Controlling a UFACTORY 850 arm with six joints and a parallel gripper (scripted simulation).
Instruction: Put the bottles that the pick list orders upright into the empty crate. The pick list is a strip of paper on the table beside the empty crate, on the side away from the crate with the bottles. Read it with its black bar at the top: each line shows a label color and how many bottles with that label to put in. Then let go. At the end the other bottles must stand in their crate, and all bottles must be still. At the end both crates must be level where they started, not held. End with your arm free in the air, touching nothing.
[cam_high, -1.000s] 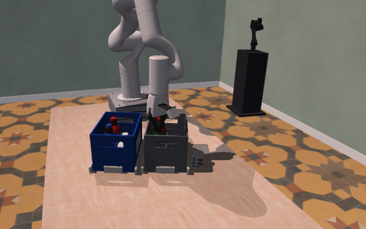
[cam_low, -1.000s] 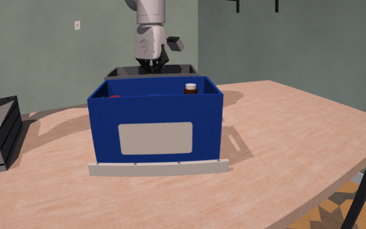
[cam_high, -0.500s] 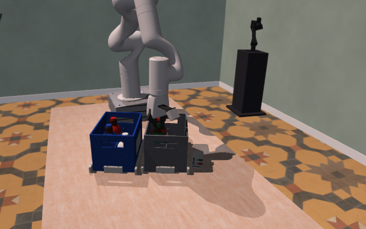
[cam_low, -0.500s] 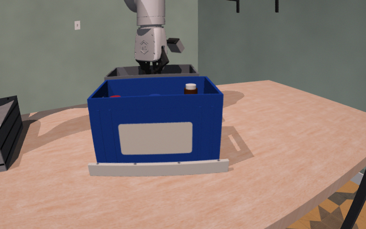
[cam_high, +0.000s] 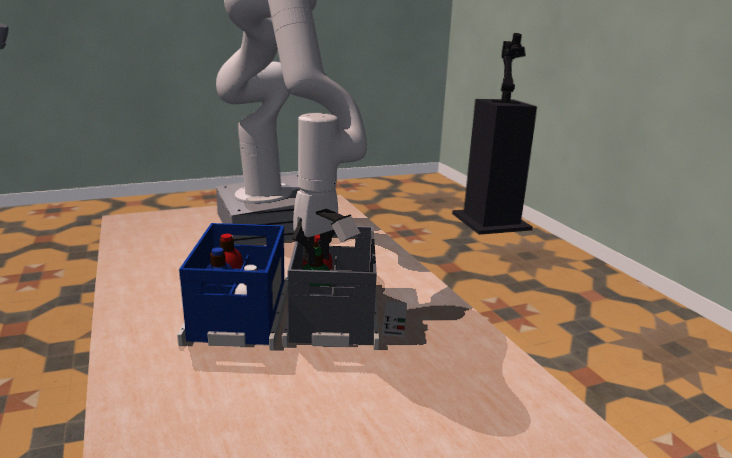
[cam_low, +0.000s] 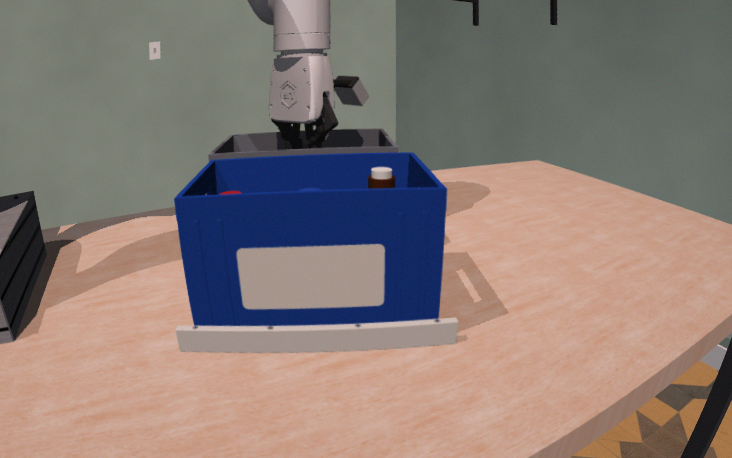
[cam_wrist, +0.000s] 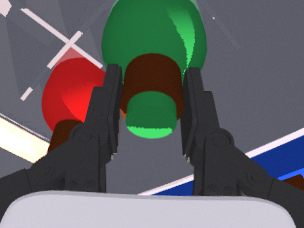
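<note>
The green bottle is 7 cm below my hand. Also, from my hand: grey crate 8 cm below, 4 cm to the left, 1 cm ahead; then white-cap bottle 16 cm to the right, 7 cm below, 6 cm ahead; then red-label bottle 9 cm behind, 7 cm below, 2 cm to the left.
</note>
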